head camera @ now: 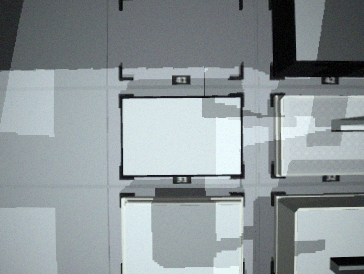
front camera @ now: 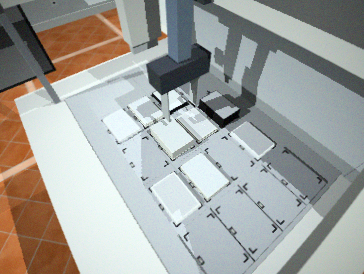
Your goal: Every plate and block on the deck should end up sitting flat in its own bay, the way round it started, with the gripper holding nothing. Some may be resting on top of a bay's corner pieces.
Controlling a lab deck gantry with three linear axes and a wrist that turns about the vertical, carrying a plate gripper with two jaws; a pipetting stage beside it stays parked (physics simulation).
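Note:
A white plate with a dark edge looks level and square within the corner pieces of bay 31. My gripper has its jaws wide apart with no plate between them; its tips show above the deck near bays 22 and 32. A black block is in bay 42, a pale plate in bay 32 and a deep pale block in bay 22. Two pale plates stand left of them, the second also in the head view.
Two pale plates lie side by side nearer the front camera. Another plate lies to the right, near the back wall. The parked pipetting stage stands behind the gripper on the left.

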